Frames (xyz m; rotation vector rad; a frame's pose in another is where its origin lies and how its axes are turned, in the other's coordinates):
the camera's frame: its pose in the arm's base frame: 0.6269 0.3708 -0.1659 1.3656 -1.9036 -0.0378
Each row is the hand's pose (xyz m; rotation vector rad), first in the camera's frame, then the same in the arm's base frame.
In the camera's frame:
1: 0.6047 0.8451 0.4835 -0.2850 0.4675 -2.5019
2: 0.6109 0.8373 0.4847 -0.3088 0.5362 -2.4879
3: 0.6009 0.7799 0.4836 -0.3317 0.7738 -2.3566
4: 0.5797 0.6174 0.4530 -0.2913 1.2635 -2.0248
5: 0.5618 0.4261 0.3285 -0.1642 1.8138 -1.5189
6: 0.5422 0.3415 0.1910 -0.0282 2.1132 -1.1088
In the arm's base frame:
1: -0.4050 0.0439 0.2108 2.1804 0.9572 -0.9466
2: -0.4003 0.0351 0.2101 2.1337 0.9668 -0.9107
3: -0.3530 0.0194 0.1799 2.0106 0.9147 -0.7318
4: -0.2033 -0.0199 0.1178 1.7586 0.8131 -0.3119
5: 0.0248 -0.0370 0.1104 1.4057 0.6991 0.2143
6: 0.1765 -0.0024 0.1580 1.1526 0.6014 0.5672

